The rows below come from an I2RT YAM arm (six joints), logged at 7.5 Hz.
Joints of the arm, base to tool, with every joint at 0 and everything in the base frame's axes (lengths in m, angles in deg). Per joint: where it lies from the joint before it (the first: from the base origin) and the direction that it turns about. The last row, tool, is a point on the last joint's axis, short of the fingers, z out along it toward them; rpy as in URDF.
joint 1: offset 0 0 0.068 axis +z
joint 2: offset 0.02 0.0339 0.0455 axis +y
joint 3: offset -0.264 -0.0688 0 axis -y
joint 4: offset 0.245 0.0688 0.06 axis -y
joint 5: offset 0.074 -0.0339 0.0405 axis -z
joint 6: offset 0.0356 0 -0.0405 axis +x
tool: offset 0 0 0 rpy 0 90 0
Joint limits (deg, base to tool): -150..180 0..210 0..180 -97..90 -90..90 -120..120
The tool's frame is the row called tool.
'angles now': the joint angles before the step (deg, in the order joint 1, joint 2, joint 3, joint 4, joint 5, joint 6). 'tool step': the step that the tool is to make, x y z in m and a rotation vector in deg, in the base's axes. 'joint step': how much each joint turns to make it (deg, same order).
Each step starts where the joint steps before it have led.
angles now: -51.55, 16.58, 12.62, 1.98, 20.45, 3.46
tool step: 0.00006, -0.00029, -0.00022, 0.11, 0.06, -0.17
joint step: -0.02, 0.15, 0.00, 0.01, 0.15, 0.03
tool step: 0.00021, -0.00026, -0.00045, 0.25, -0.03, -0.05
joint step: 0.02, 0.17, 0.00, -0.07, 0.06, 0.19
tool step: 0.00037, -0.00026, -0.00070, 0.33, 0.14, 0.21
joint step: 0.00, 0.20, 0.00, -0.17, -0.21, 0.09
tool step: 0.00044, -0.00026, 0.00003, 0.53, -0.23, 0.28
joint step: 0.00, 0.29, 0.20, -0.37, -0.30, 0.53
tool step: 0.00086, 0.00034, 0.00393, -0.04, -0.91, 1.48
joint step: 0.00, 0.22, 0.74, -0.14, -1.52, 0.65
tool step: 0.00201, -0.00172, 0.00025, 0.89, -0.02, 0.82
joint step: 0.00, 1.31, 0.42, 0.03, -0.85, 0.55
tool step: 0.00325, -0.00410, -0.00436, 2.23, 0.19, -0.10
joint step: 0.00, 2.58, 0.00, 0.32, -0.01, 1.30
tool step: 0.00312, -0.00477, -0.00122, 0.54, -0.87, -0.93
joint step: -0.02, 2.71, -0.09, 2.55, 0.80, 1.17
